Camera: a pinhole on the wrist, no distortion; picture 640 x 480 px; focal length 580.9 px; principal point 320.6 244.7 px. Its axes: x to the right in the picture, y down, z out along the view. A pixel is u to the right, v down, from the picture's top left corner.
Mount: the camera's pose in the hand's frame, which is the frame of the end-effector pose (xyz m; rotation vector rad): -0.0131 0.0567 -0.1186 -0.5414 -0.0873 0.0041
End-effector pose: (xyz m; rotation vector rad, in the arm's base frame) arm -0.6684 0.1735 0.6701 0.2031 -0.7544 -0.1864
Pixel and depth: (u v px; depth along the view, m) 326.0 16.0 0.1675
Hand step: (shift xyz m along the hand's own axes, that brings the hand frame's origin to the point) -0.0269 0.0864 0.0584
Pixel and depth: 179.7 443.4 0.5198
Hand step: -0.1790 0.4731 0.2231
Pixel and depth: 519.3 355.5 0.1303
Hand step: 0.0208 0.1462 -0.0166
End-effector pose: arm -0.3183 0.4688 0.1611 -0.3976 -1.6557 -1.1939
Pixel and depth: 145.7 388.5 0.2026
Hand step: -0.0899 0.2023 0.0235
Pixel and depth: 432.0 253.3 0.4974
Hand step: 0.0403 0.3215 0.3099
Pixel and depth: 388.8 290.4 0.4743
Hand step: 0.0032 0.3342 0.2715
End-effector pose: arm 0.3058 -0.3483 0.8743 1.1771 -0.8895 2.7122
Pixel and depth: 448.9 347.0 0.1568
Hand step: 0.0087 0.1620 0.0038
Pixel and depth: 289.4 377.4 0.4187
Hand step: -0.0689 0.3535 0.1876
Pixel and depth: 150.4 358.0 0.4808
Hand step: -0.1921 0.3806 0.2319
